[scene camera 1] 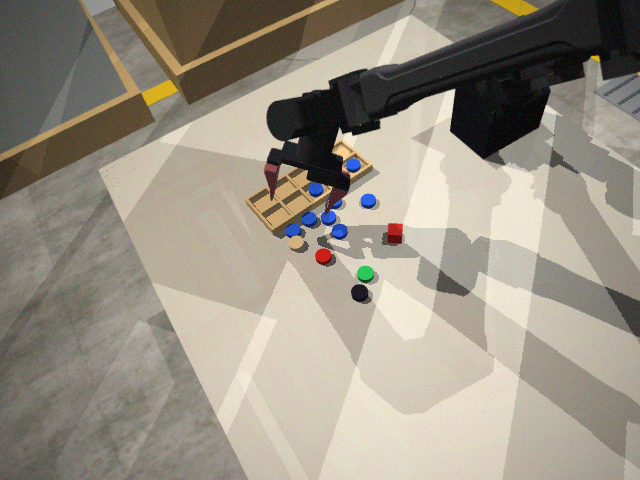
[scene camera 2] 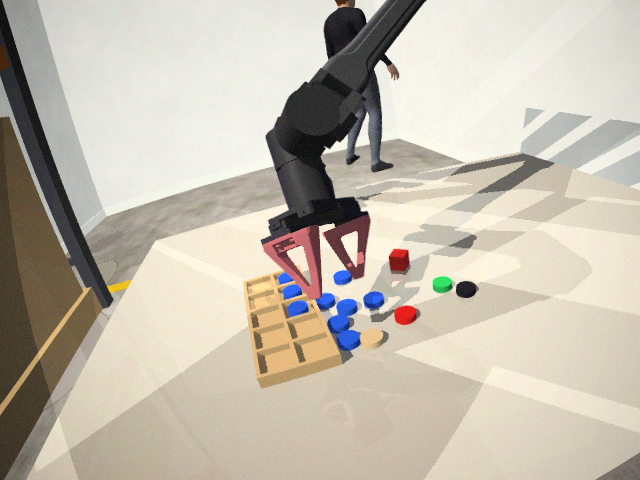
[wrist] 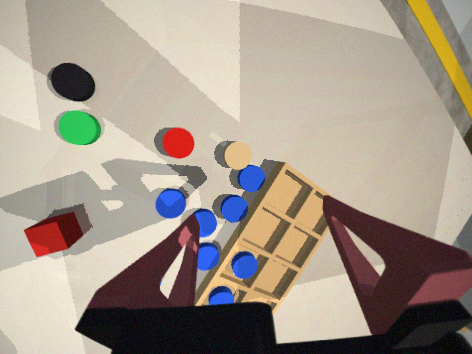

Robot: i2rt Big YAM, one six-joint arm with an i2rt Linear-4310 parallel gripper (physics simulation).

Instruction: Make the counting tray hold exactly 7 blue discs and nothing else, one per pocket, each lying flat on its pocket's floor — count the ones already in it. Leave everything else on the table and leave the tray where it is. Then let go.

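The wooden tray [scene camera 1: 281, 224] [scene camera 2: 299, 369] [wrist: 264, 197] has two rows of pockets. Three blue discs sit in the row beside the loose discs: one at the far end [scene camera 2: 285, 277], a middle one [scene camera 2: 292, 291] [wrist: 221, 296] and a nearer one [scene camera 1: 315, 189] [scene camera 2: 297, 308] [wrist: 244, 265]. Several blue discs lie loose, including one by the tan disc [scene camera 1: 293, 229] [scene camera 2: 348, 339] [wrist: 251, 178], its neighbour [scene camera 1: 309, 219] [scene camera 2: 338, 323] [wrist: 234, 208] and an outer one [scene camera 1: 368, 200] [scene camera 2: 342, 277]. My gripper [scene camera 1: 299, 205] [scene camera 2: 337, 287] [wrist: 258, 211] is open and empty above the tray's loose-disc side. It partly hides the tray in scene camera 1.
A tan disc [scene camera 1: 296, 242] [scene camera 2: 371, 338] [wrist: 238, 155], red disc [scene camera 1: 323, 256] [scene camera 2: 405, 314] [wrist: 178, 143], green disc [scene camera 1: 365, 273] [scene camera 2: 442, 284] [wrist: 79, 128], black disc [scene camera 1: 359, 292] [scene camera 2: 465, 289] [wrist: 73, 82] and red cube [scene camera 1: 394, 233] [scene camera 2: 399, 259] [wrist: 54, 234] lie on the table outside the tray.
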